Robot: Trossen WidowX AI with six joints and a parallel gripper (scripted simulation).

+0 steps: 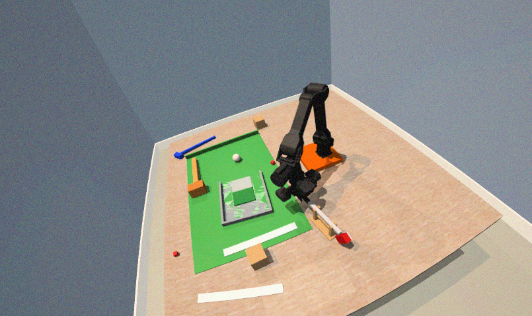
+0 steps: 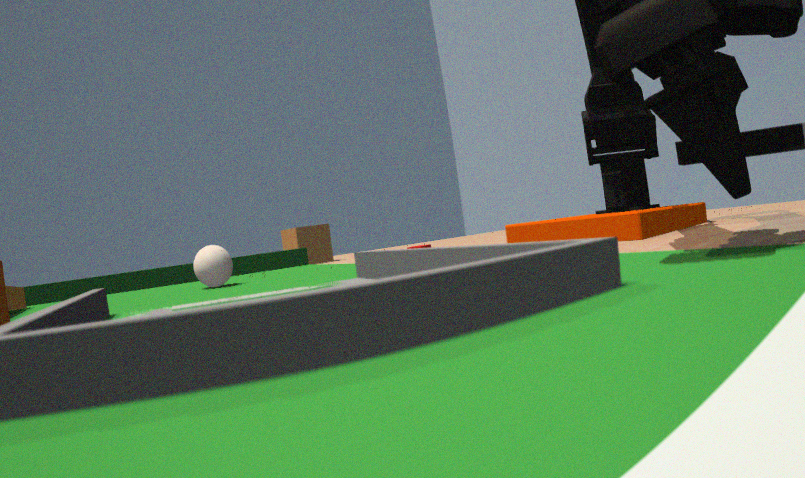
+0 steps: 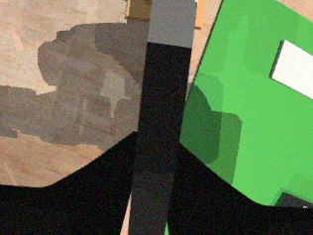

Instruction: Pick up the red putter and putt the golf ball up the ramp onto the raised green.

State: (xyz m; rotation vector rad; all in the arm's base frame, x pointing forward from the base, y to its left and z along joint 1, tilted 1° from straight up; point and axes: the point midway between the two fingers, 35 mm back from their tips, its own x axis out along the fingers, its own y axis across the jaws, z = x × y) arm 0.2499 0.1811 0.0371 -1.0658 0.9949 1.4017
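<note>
The red putter is 1 cm behind my gripper tip, 11 cm to the left of it and 3 cm above it. Also, from my gripper tip: white golf ball 15 cm ahead, 44 cm to the right, 1 cm below; wooden rack 1 cm behind, 13 cm to the left; grey frame 21 cm ahead, 16 cm to the right, 2 cm below.
</note>
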